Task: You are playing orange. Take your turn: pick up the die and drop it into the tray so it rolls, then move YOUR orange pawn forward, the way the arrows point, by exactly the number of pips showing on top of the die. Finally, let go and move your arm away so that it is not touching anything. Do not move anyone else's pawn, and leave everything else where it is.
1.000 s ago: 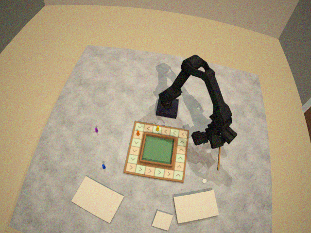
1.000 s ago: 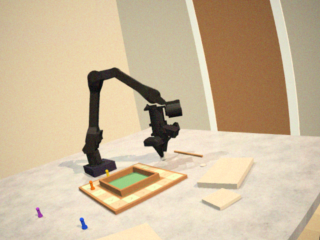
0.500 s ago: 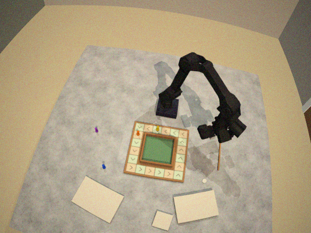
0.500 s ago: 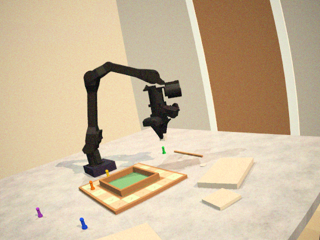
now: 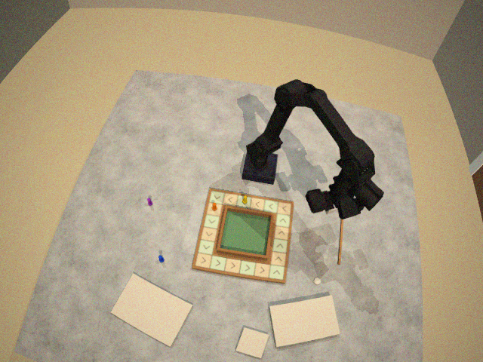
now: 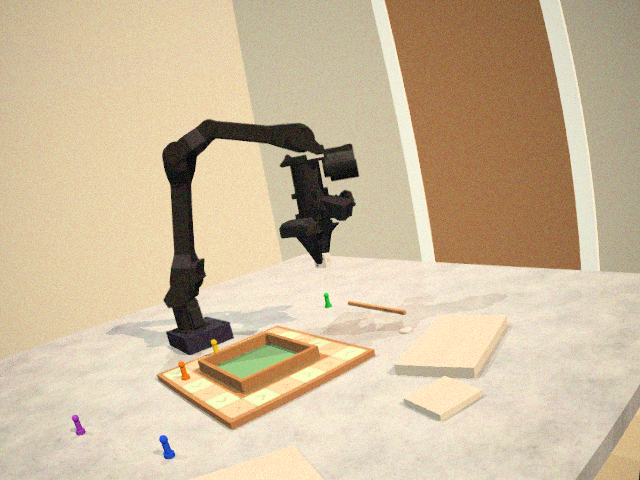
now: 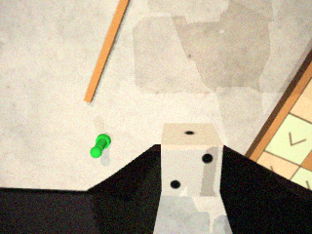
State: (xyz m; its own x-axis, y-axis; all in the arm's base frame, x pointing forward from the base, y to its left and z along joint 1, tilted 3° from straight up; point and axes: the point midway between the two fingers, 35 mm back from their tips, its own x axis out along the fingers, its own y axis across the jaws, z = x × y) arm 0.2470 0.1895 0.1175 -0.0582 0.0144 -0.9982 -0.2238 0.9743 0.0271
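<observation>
My gripper tip is now 70 mm past the orange pawn, 340 mm to the left of it and 100 mm above it. From my gripper tip the other things lie so: white die: right at my gripper tip; then thin wooden stick: 60 mm ahead, 70 mm to the left, 120 mm below; then green pawn: 70 mm behind, 70 mm to the left, 110 mm below.
</observation>
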